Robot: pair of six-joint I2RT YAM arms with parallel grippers.
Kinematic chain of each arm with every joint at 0, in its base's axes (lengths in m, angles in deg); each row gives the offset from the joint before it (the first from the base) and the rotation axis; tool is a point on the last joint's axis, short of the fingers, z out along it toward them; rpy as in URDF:
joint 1: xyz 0 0 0.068 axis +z
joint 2: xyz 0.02 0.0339 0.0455 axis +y
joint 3: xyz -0.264 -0.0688 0 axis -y
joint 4: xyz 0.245 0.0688 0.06 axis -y
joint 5: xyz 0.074 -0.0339 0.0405 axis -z
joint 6: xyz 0.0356 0 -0.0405 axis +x
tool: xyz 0 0 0 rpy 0 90 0
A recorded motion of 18 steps. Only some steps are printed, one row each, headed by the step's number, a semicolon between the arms.
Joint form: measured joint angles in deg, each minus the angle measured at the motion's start. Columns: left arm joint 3, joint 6, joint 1, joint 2, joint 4, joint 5; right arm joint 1, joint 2, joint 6, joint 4, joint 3, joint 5.
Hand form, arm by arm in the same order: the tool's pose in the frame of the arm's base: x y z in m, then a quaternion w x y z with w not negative. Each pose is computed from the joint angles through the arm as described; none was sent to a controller.
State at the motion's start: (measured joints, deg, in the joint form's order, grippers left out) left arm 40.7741 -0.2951 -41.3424 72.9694 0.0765 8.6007; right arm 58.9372 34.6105 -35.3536 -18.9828 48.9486 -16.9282
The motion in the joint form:
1: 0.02 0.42 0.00 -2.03 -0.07 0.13; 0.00 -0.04 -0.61 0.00 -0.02 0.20
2: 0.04 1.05 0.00 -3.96 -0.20 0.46; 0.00 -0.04 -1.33 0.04 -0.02 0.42
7: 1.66 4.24 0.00 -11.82 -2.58 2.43; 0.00 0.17 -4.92 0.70 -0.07 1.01
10: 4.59 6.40 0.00 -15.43 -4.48 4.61; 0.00 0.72 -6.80 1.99 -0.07 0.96
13: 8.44 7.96 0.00 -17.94 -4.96 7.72; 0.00 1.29 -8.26 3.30 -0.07 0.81
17: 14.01 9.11 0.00 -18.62 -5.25 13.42; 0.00 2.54 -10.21 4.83 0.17 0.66
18: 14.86 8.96 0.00 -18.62 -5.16 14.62; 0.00 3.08 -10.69 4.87 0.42 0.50
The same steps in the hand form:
1: 0.1993 -0.1825 0.2371 0.44245 0.34144 0.79471 -0.23686; 0.0598 0.1191 0.3735 0.63606 -0.60245 0.41913 0.23837
2: 0.1959 -0.1798 0.2453 0.45581 0.34520 0.78426 -0.24086; 0.0599 0.1190 0.3735 0.63826 -0.60421 0.41624 0.23305
7: 0.1798 -0.1673 0.2835 0.50711 0.36634 0.73717 -0.25537; 0.0608 0.1199 0.3741 0.64889 -0.61355 0.39830 0.20941
10: 0.1708 -0.1611 0.3122 0.53804 0.38334 0.70139 -0.26762; 0.0622 0.1222 0.3754 0.65686 -0.61720 0.38464 0.19912
13: 0.1622 -0.1560 0.3446 0.57290 0.39852 0.65594 -0.28758; 0.0635 0.1246 0.3767 0.66378 -0.61948 0.37270 0.19165
17: 0.1543 -0.1536 0.3810 0.59885 0.42326 0.59928 -0.32108; 0.0662 0.1293 0.3783 0.66998 -0.62400 0.35905 0.18118
18: 0.1530 -0.1534 0.3864 0.60093 0.42693 0.59006 -0.32930; 0.0672 0.1310 0.3787 0.66891 -0.62702 0.35668 0.17939

